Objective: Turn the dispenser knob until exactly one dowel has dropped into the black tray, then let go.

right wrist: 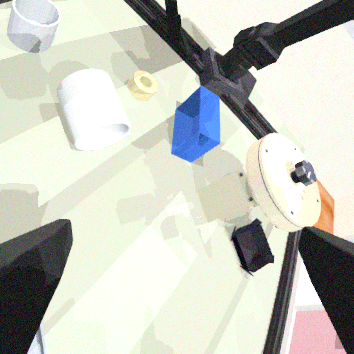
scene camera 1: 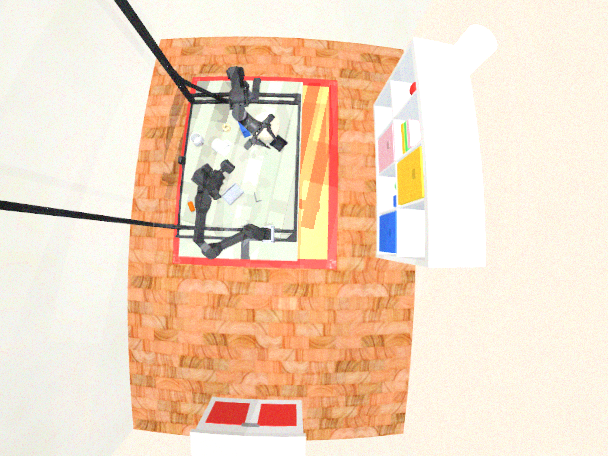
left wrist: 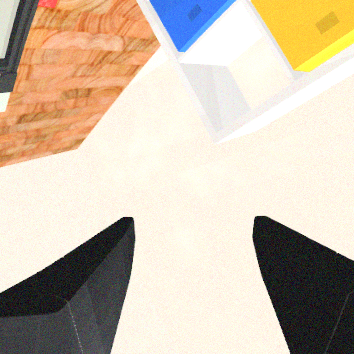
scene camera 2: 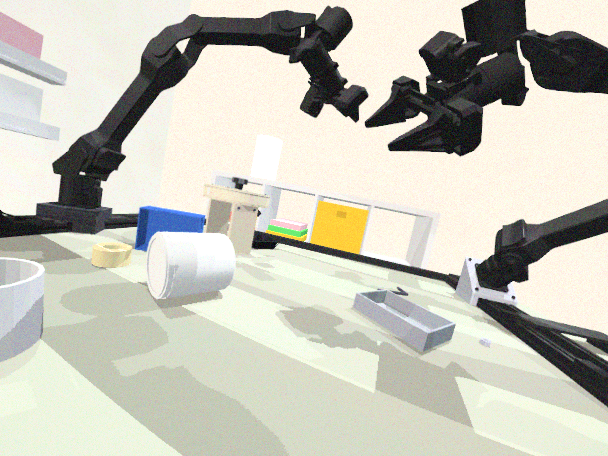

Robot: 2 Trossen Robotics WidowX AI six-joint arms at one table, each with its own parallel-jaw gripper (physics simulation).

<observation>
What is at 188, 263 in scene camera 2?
A white cylinder.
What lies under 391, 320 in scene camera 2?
A grey tray.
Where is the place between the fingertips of the right gripper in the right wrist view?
188, 234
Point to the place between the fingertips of the left gripper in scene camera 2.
352, 118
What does the blue bin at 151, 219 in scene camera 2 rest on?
The table.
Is the right gripper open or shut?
Open.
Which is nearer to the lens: the tape roll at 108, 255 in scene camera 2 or the blue bin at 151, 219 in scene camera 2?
The tape roll.
</observation>
